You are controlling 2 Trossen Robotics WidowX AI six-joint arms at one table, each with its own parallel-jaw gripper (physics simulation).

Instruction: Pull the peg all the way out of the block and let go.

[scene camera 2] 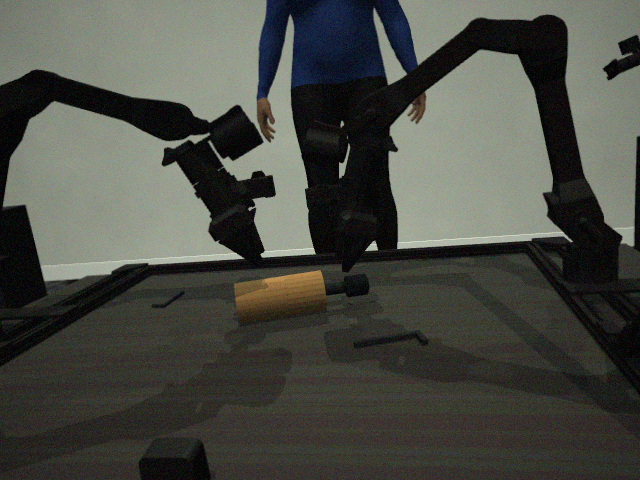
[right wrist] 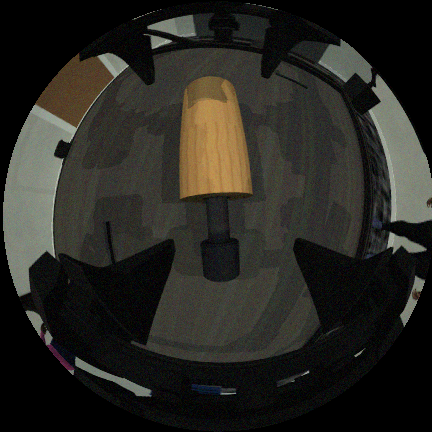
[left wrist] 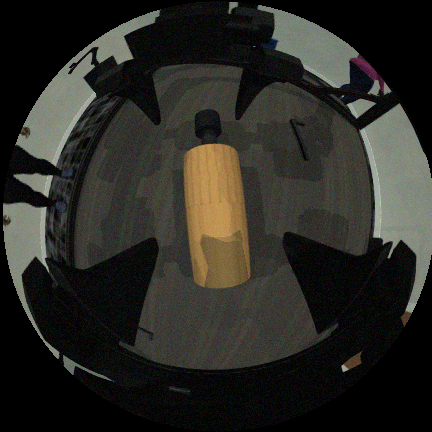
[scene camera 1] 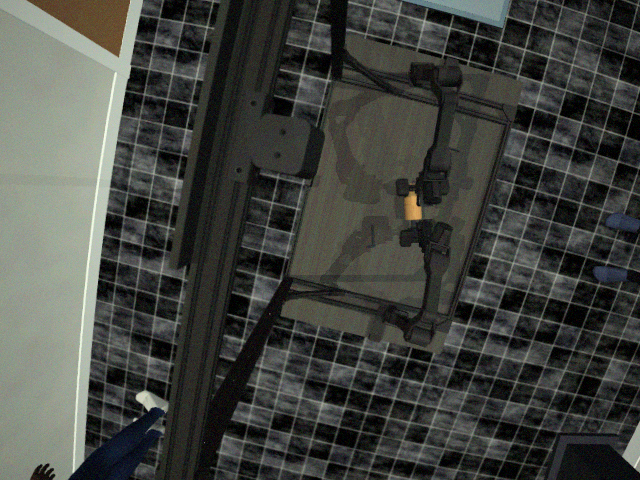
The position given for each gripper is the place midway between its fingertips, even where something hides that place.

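On scene camera 2 you'd see the left gripper (scene camera 2: 261,259) and the right gripper (scene camera 2: 341,264), along with a wooden block (scene camera 2: 301,293) and a dark peg (scene camera 2: 355,285). The right wrist view gives you the block (right wrist: 213,161), the peg (right wrist: 219,253) and the left gripper (right wrist: 205,73). As for the left wrist view, that one has the peg (left wrist: 207,126), the block (left wrist: 214,202) and the left gripper again (left wrist: 220,241).
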